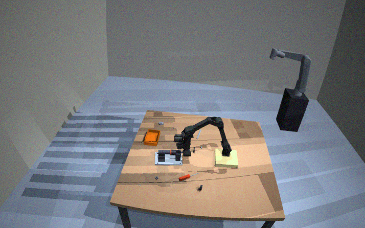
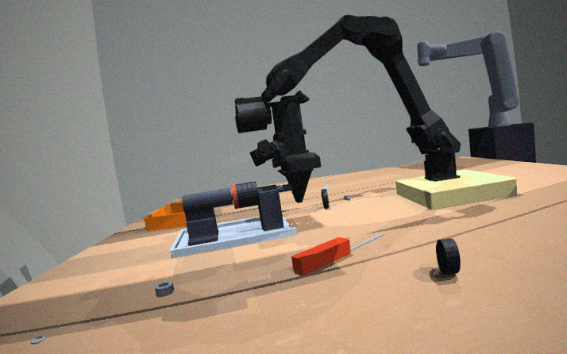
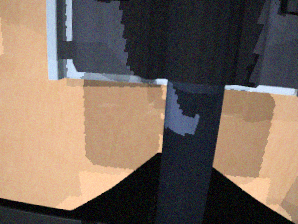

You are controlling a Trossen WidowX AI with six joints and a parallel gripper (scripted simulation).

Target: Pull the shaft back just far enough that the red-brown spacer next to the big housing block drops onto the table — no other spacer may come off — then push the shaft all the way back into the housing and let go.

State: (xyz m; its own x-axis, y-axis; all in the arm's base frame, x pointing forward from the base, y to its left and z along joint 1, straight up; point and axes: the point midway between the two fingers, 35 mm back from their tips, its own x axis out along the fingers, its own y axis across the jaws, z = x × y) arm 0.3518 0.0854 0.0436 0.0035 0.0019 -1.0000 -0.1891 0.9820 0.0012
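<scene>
Now: the shaft 8 cm ahead of my gripper tip, 3 cm above it and 1 cm to the left of it. From my gripper tip the other things lie so: orange tray: 34 cm ahead, 22 cm to the right, 4 cm below; red-brown spacer: 13 cm ahead, 3 cm above, 2 cm to the left; dark spacer: 10 cm ahead, 3 cm above, 2 cm to the left.
</scene>
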